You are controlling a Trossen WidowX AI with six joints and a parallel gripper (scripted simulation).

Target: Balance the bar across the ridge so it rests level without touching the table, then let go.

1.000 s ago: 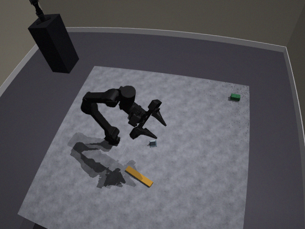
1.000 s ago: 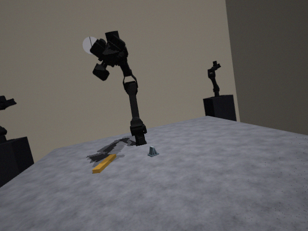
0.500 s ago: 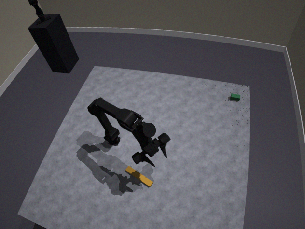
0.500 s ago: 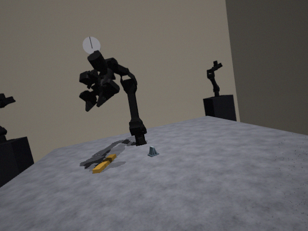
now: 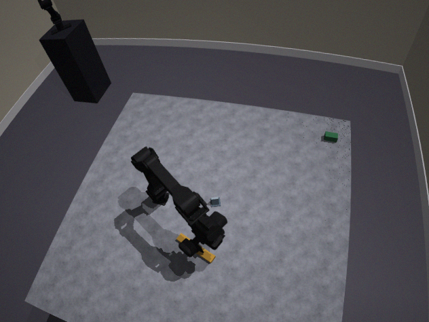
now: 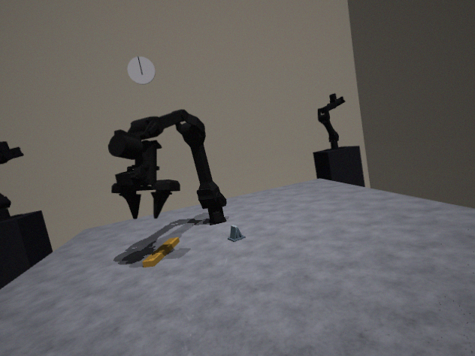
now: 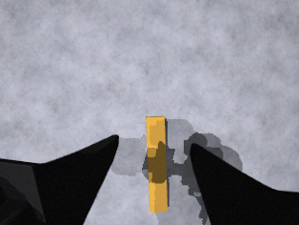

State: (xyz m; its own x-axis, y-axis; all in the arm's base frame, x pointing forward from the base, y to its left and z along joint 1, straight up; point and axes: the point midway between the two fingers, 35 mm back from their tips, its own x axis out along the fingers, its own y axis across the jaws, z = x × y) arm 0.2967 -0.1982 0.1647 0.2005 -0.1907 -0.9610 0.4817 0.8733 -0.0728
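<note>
The yellow bar lies 12 cm below my gripper tip, 8 cm behind it and 1 cm to the left of it. From my gripper tip the other things lie so: green block 70 cm to the left, 44 cm ahead, 12 cm below.
</note>
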